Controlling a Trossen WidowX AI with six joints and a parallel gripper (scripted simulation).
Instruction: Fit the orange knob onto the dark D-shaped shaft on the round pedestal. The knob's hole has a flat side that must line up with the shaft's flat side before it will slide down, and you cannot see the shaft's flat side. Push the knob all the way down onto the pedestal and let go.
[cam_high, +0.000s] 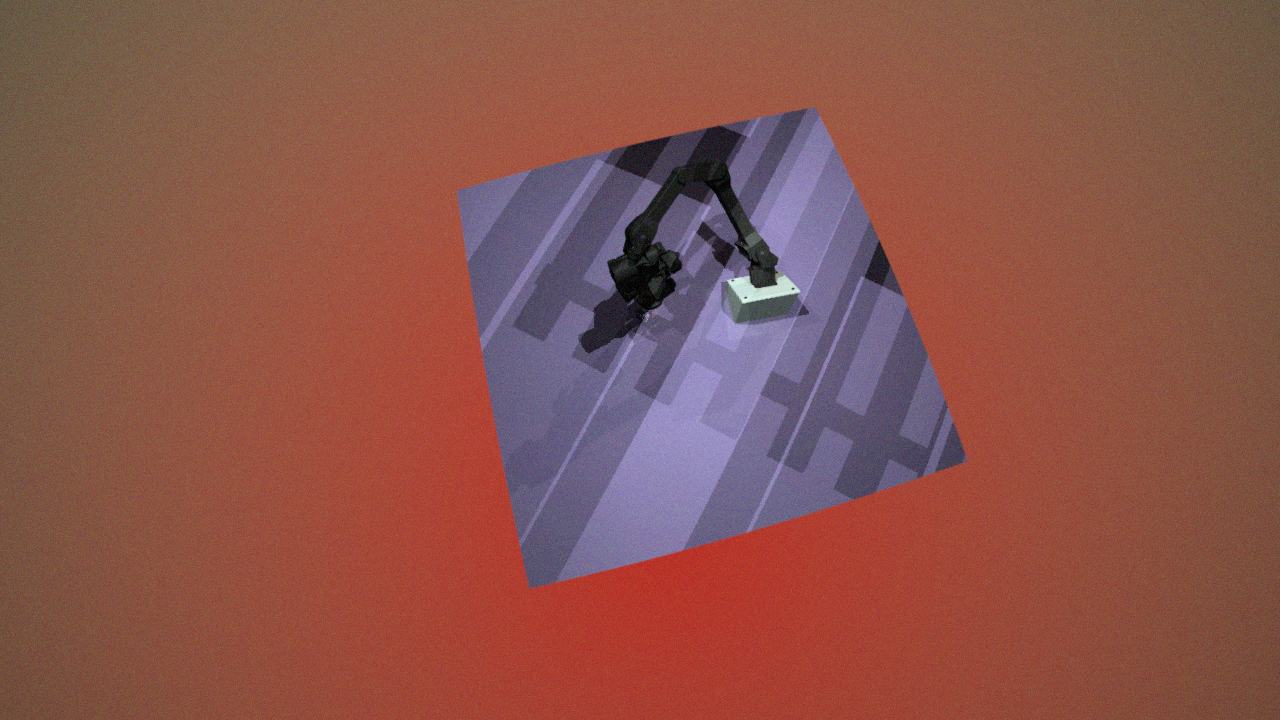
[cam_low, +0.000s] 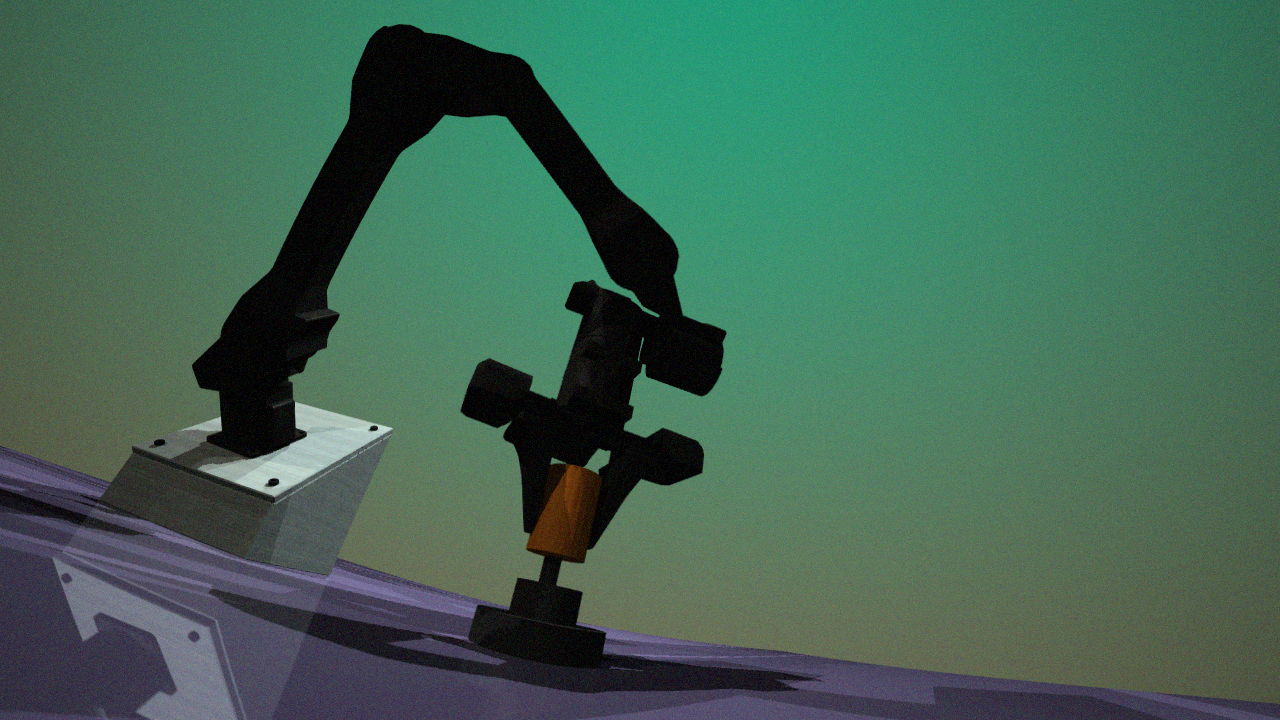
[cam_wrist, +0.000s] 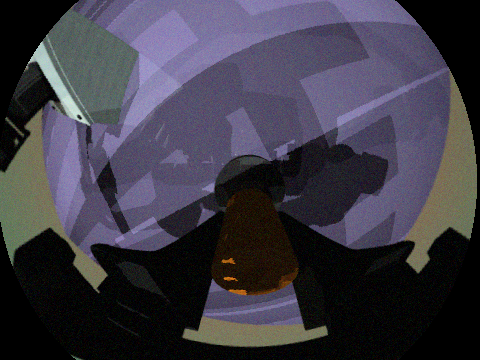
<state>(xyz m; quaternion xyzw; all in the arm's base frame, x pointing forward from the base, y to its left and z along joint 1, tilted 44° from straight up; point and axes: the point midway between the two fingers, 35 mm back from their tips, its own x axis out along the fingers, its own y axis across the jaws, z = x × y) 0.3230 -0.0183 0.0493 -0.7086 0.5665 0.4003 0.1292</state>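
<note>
Now: the orange knob 2 cm above my gripper tip. From my gripper tip the other things lie so: dark round pedestal (4 cm below).
</note>
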